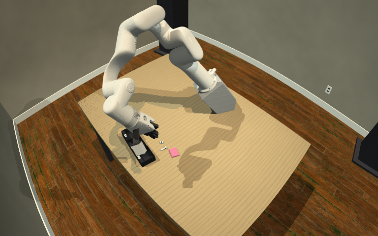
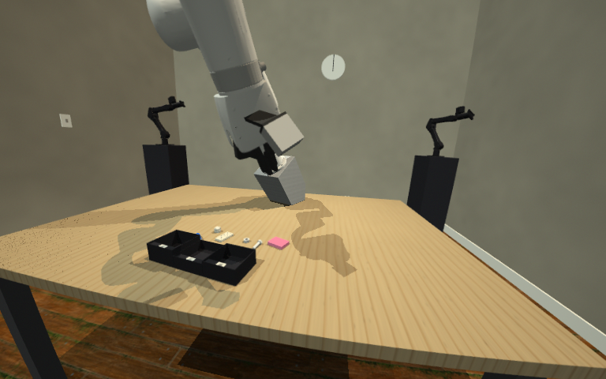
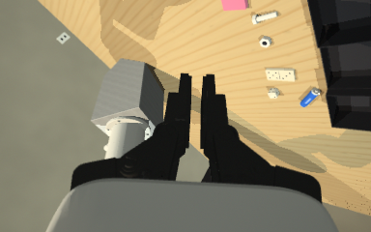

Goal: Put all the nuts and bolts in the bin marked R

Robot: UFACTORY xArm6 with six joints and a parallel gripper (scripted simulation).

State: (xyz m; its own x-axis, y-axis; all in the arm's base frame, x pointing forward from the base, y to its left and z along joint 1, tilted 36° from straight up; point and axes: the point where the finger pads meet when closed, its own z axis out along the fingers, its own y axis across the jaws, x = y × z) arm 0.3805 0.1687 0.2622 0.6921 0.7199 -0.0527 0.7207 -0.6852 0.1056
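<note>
The black bin marked R lies 23 cm below my hand, 16 cm to the right of it and 1 cm ahead of it. From my hand the other things lie so: white bolt: 24 cm below, 9 cm behind, 5 cm to the right; grey hex nut: 24 cm below, 11 cm behind, 9 cm to the right; pink pad: 24 cm below, 10 cm behind, 1 cm to the left.
</note>
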